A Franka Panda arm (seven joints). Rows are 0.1 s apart.
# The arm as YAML. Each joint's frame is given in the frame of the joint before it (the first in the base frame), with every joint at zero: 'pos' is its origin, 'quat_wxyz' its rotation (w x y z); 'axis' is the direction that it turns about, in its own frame. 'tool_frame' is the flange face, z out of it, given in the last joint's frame.
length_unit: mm
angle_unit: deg
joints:
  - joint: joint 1
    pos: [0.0, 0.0, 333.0]
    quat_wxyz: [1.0, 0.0, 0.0, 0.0]
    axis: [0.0, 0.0, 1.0]
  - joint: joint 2
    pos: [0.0, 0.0, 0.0]
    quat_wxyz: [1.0, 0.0, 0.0, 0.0]
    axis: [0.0, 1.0, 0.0]
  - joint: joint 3
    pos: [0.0, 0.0, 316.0]
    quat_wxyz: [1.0, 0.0, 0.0, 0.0]
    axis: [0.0, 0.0, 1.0]
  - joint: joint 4
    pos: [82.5, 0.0, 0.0]
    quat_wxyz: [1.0, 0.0, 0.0, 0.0]
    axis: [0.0, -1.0, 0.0]
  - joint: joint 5
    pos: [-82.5, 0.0, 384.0]
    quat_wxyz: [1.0, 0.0, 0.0, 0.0]
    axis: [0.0, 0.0, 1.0]
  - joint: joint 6
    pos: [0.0, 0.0, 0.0]
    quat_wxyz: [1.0, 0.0, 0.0, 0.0]
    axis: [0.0, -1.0, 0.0]
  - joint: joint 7
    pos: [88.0, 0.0, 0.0]
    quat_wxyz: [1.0, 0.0, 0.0, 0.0]
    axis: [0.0, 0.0, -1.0]
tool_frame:
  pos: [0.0, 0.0, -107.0]
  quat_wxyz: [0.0, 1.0, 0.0, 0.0]
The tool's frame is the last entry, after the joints.
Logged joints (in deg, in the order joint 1, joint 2, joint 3, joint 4, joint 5, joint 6, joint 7), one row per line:
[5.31 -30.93 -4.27 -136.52 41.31 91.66 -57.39]
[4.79 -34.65 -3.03 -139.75 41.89 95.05 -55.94]
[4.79 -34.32 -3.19 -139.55 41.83 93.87 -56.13]
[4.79 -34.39 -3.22 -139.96 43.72 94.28 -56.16]
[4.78 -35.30 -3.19 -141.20 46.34 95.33 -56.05]
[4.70 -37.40 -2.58 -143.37 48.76 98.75 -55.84]
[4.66 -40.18 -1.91 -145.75 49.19 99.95 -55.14]
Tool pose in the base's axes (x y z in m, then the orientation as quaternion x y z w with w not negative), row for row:
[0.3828 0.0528 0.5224 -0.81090 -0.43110 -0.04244 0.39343]
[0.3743 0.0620 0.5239 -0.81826 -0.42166 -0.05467 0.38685]
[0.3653 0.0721 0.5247 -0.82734 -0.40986 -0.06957 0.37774]
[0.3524 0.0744 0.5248 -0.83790 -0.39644 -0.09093 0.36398]
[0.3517 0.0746 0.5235 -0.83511 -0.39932 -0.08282 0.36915]
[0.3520 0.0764 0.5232 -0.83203 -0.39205 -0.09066 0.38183]
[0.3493 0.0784 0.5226 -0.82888 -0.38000 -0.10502 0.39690]
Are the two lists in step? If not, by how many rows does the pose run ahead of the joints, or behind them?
The pose runs 2 rows behind the joints: the pose in row i belongs to the joints in row i - 2.
